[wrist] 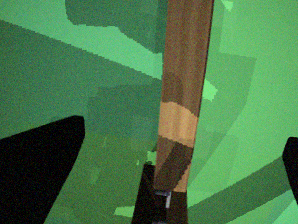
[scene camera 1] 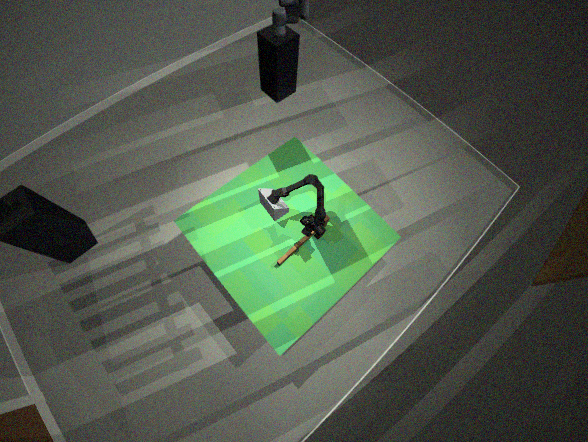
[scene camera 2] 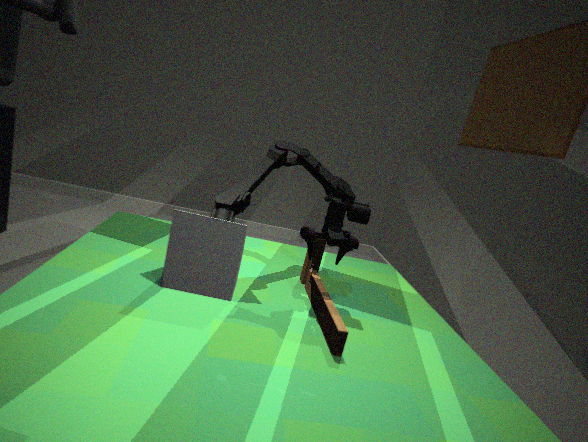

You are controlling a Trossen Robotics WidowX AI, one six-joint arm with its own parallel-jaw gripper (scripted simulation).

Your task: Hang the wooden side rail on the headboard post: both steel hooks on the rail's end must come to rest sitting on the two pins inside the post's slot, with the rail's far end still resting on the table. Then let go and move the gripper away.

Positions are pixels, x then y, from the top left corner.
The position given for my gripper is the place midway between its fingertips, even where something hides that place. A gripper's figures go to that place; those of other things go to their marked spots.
Labels:
My gripper (scene camera 2: 322, 262) is 1.31 m from the lens. A wooden side rail (scene camera 2: 334, 330) is 1.07 m from the lens.

